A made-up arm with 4 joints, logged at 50 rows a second.
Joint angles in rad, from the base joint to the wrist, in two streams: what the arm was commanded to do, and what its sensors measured. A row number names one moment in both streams.
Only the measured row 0 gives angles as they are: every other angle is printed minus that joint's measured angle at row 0.
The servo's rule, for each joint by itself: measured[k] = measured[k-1] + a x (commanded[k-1-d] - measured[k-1]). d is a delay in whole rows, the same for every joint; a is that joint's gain. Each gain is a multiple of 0.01, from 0.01 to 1. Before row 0 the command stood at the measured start. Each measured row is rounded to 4 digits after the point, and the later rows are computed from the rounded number. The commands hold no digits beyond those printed.
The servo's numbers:
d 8
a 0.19 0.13 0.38 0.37
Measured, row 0:
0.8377 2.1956 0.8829 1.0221
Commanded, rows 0 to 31:
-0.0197 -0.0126 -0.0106 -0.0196
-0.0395 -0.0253 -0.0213 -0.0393
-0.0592 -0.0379 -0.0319 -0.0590
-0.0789 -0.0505 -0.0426 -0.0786
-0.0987 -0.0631 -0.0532 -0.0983
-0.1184 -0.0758 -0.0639 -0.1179
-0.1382 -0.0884 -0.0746 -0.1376
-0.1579 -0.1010 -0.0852 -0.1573
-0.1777 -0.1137 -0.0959 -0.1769
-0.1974 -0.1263 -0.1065 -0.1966
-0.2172 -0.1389 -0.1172 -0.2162
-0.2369 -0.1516 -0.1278 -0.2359
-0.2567 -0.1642 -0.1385 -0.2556
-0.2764 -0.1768 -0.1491 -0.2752
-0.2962 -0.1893 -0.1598 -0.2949
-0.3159 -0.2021 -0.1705 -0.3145
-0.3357 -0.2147 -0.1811 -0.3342
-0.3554 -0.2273 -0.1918 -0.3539
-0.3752 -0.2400 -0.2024 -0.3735
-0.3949 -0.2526 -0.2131 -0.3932
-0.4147 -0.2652 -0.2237 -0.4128
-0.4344 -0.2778 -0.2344 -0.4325
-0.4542 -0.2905 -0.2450 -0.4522
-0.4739 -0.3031 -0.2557 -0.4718
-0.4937 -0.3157 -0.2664 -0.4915
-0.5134 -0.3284 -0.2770 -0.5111
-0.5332 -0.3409 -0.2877 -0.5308
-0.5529 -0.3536 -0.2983 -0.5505
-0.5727 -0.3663 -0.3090 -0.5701
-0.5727 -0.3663 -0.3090 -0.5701
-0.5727 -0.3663 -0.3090 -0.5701
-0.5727 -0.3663 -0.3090 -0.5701
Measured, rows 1 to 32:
0.0000 0.0000 0.0000 0.0000
0.0000 0.0000 0.0000 0.0000
0.0000 0.0000 0.0000 0.0000
0.0000 0.0000 0.0000 0.0000
0.0000 0.0000 0.0000 0.0000
0.0000 0.0000 0.0000 0.0000
0.0000 0.0000 0.0000 0.0000
0.0000 0.0000 0.0000 0.0000
-0.0037 -0.0016 -0.0040 -0.0073
-0.0105 -0.0047 -0.0106 -0.0191
-0.0198 -0.0090 -0.0187 -0.0339
-0.0310 -0.0144 -0.0278 -0.0504
-0.0439 -0.0207 -0.0375 -0.0681
-0.0581 -0.0279 -0.0475 -0.0865
-0.0733 -0.0358 -0.0578 -0.1054
-0.0894 -0.0443 -0.0682 -0.1246
-0.1062 -0.0533 -0.0787 -0.1440
-0.1235 -0.0628 -0.0893 -0.1635
-0.1413 -0.0727 -0.0999 -0.1830
-0.1595 -0.0830 -0.1105 -0.2026
-0.1780 -0.0936 -0.1211 -0.2222
-0.1967 -0.1044 -0.1317 -0.2418
-0.2156 -0.1154 -0.1424 -0.2614
-0.2347 -0.1267 -0.1531 -0.2810
-0.2539 -0.1381 -0.1637 -0.3007
-0.2732 -0.1497 -0.1744 -0.3204
-0.2926 -0.1614 -0.1850 -0.3400
-0.3120 -0.1733 -0.1957 -0.3597
-0.3315 -0.1852 -0.2063 -0.3793
-0.3511 -0.1972 -0.2170 -0.3990
-0.3707 -0.2093 -0.2276 -0.4187
-0.3903 -0.2215 -0.2383 -0.4383

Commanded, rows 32 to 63:
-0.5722 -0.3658 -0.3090 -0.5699
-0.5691 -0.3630 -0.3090 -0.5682
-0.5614 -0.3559 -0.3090 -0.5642
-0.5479 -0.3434 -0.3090 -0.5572
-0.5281 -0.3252 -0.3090 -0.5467
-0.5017 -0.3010 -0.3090 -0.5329
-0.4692 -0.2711 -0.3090 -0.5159
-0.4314 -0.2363 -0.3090 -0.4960
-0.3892 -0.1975 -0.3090 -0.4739
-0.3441 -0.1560 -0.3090 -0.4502
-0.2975 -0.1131 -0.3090 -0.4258
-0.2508 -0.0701 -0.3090 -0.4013
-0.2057 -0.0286 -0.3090 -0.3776
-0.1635 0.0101 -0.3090 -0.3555
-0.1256 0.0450 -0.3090 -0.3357
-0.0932 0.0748 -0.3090 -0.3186
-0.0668 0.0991 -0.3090 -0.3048
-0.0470 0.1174 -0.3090 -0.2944
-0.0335 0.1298 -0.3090 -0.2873
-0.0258 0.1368 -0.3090 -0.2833
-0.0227 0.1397 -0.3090 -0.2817
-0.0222 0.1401 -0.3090 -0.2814
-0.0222 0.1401 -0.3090 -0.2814
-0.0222 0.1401 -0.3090 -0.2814
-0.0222 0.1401 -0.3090 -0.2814
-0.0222 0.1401 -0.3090 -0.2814
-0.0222 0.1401 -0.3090 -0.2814
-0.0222 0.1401 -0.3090 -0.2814
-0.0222 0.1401 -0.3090 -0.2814
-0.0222 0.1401 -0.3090 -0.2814
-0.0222 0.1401 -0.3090 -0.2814
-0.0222 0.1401 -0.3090 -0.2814
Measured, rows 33 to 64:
-0.4099 -0.2337 -0.2490 -0.4580
-0.4296 -0.2460 -0.2596 -0.4776
-0.4493 -0.2583 -0.2703 -0.4973
-0.4690 -0.2707 -0.2809 -0.5170
-0.4887 -0.2831 -0.2916 -0.5366
-0.5047 -0.2939 -0.2982 -0.5490
-0.5176 -0.3033 -0.3023 -0.5568
-0.5281 -0.3115 -0.3048 -0.5617
-0.5365 -0.3186 -0.3064 -0.5647
-0.5427 -0.3244 -0.3074 -0.5660
-0.5463 -0.3285 -0.3080 -0.5653
-0.5466 -0.3304 -0.3084 -0.5623
-0.5431 -0.3297 -0.3086 -0.5565
-0.5352 -0.3260 -0.3088 -0.5478
-0.5227 -0.3189 -0.3089 -0.5360
-0.5054 -0.3082 -0.3089 -0.5212
-0.4833 -0.2938 -0.3089 -0.5037
-0.4569 -0.2759 -0.3089 -0.4839
-0.4266 -0.2547 -0.3089 -0.4624
-0.3932 -0.2307 -0.3089 -0.4398
-0.3576 -0.2044 -0.3089 -0.4168
-0.3207 -0.1765 -0.3089 -0.3941
-0.2836 -0.1477 -0.3089 -0.3725
-0.2474 -0.1188 -0.3089 -0.3526
-0.2131 -0.0905 -0.3089 -0.3349
-0.1815 -0.0635 -0.3089 -0.3199
-0.1534 -0.0384 -0.3089 -0.3078
-0.1292 -0.0156 -0.3089 -0.2987
-0.1090 0.0046 -0.3089 -0.2924
-0.0925 0.0222 -0.3089 -0.2883
-0.0791 0.0375 -0.3089 -0.2857
-0.0683 0.0508 -0.3089 -0.2841

